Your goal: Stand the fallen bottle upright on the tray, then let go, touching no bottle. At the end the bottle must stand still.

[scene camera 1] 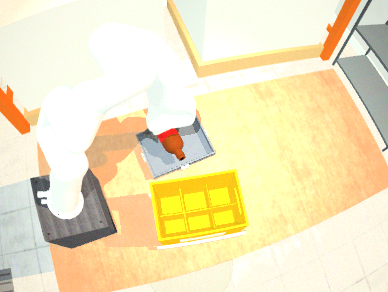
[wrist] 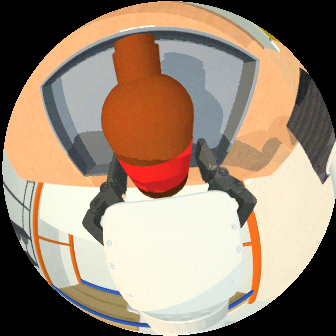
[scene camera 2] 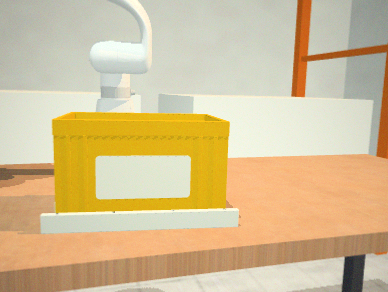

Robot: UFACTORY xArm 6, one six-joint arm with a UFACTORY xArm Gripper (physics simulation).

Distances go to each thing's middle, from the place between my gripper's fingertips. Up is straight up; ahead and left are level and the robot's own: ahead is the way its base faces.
I see the brown bottle [wrist: 147, 118] 40 mm to the right of my hand, 10 mm ahead of it and 10 mm above it. From my hand the other things lie so: grey tray [scene camera 1: 195, 145] 40 mm to the right, 30 mm below, 30 mm ahead.
